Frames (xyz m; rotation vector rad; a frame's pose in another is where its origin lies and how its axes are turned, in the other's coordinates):
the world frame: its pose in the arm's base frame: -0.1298 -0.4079 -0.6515 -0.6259 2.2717 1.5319
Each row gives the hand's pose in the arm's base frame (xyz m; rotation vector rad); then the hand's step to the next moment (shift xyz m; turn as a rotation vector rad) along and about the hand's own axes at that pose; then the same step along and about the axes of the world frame.
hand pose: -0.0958 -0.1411 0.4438 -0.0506 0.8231 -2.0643
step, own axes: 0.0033 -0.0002 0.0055 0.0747 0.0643 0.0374
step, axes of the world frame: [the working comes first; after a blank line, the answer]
step, axes of the arm's base frame: -0.0003 -0.0053 0.0035 0.0136 -0.1010 -0.0270

-0.0006 0.0012 -0.0063 0.0194 -0.0612 -0.0836
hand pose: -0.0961 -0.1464 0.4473 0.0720 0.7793 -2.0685
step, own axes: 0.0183 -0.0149 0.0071 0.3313 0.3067 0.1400
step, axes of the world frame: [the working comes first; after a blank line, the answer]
step, axes of the arm's base frame: -0.0207 -0.0114 0.0071 0.0708 -0.4422 -0.1512

0.0160 0.0128 -0.0137 0.0918 -0.2999 -0.3536
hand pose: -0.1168 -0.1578 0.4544 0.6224 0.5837 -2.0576
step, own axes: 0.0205 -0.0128 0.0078 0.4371 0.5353 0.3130
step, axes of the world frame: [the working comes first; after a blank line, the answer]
step, axes of the arm's base frame: -0.0224 -0.0109 -0.0047 0.1777 -0.7271 -0.1236

0.0233 0.0046 -0.0091 0.0366 -0.4274 -0.6258
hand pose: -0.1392 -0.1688 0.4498 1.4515 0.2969 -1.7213
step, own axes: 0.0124 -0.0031 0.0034 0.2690 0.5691 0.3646
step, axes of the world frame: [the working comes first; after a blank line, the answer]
step, axes of the arm's base frame: -0.0043 -0.0058 -0.0111 0.1614 -0.7073 0.0537

0.0102 -0.0084 -0.0014 -0.0414 -0.2732 -0.6729
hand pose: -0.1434 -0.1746 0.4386 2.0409 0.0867 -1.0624
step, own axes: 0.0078 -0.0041 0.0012 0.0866 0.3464 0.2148
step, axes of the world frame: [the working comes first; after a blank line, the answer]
step, axes of the arm's base frame: 0.0026 -0.0003 -0.0085 0.0533 -0.4034 0.0897

0.0021 -0.0081 0.0029 -0.0202 -0.0890 -0.4066
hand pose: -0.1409 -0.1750 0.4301 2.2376 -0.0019 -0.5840
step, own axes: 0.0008 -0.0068 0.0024 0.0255 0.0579 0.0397
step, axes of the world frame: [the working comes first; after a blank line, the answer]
step, axes of the arm's base frame: -0.0015 0.0027 -0.0065 0.0172 -0.0722 0.0083

0.0041 -0.0034 0.0049 -0.0063 -0.0260 -0.0697
